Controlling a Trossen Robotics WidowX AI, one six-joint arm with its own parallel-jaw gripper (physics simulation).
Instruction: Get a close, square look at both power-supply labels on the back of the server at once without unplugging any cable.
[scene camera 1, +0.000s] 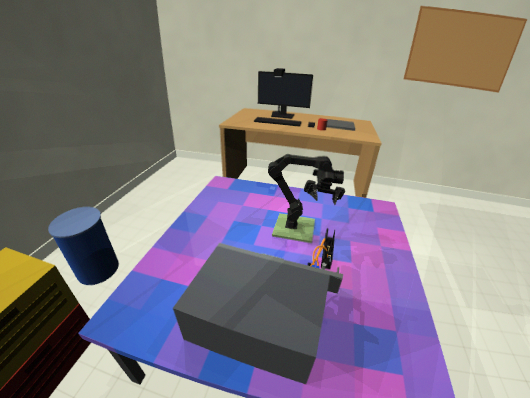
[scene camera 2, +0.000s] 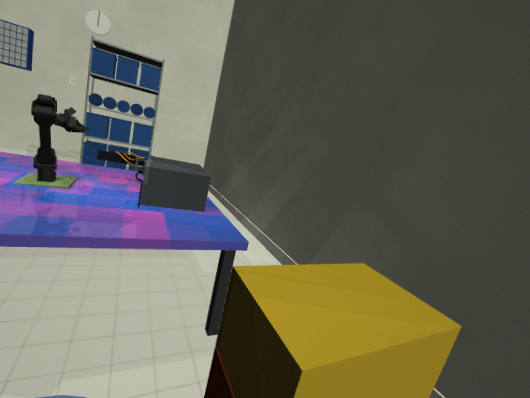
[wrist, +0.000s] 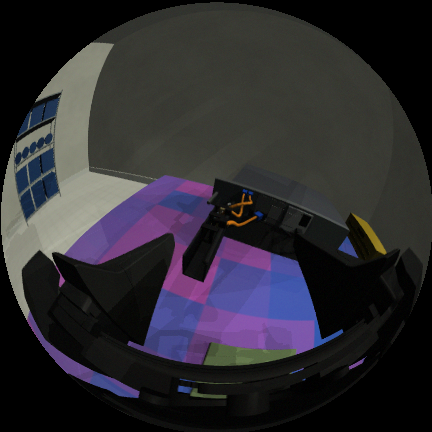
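Where they show: gripper, between the fingertips: (scene camera 1: 326, 202) (scene camera 2: 88, 131) (wrist: 235, 240); arm's base, origin of its link: (scene camera 1: 291, 225) (scene camera 2: 46, 180).
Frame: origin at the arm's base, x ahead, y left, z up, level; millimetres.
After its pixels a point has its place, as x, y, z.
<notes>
The grey server (scene camera 1: 255, 305) @[661, -60, 184] (scene camera 2: 175, 185) @[562, -283, 111] (wrist: 305, 197) @[551, -102, 183] lies on the patterned table (scene camera 1: 150, 305) @[632, -493, -11] (scene camera 2: 115, 240) @[309, -667, -20]. In the wrist view its back is small and slanted, right of centre. The power-supply area (wrist: 287, 219) @[434, -16, 138] is dark there; label text cannot be read, and the right finger's tip is close to its lower edge. Orange cables (scene camera 1: 315, 255) @[351, 126, 136] (scene camera 2: 121, 157) @[321, 155, 147] (wrist: 241, 223) @[378, 117, 121] loop at the back, and dark cables hang below the power supplies. My gripper (scene camera 1: 325, 199) @[146, 147, 267] (scene camera 2: 87, 130) @[146, 147, 267] (wrist: 235, 240) @[146, 147, 267] is open and empty, raised above the table and well back from the server's rear.
A black rail-like arm (scene camera 1: 328, 250) @[337, 172, 159] (scene camera 2: 106, 155) @[243, 161, 145] (wrist: 196, 260) @[235, 188, 117] sticks out from the server's back beside the orange cables. The green base plate (scene camera 1: 281, 233) @[88, -45, 4] (scene camera 2: 25, 181) @[-70, -49, -4] (wrist: 240, 353) @[94, 51, 6] carries the arm. A yellow box (scene camera 1: 22, 280) (scene camera 2: 340, 310) (wrist: 366, 235) and blue bin (scene camera 1: 87, 250) stand beyond the table.
</notes>
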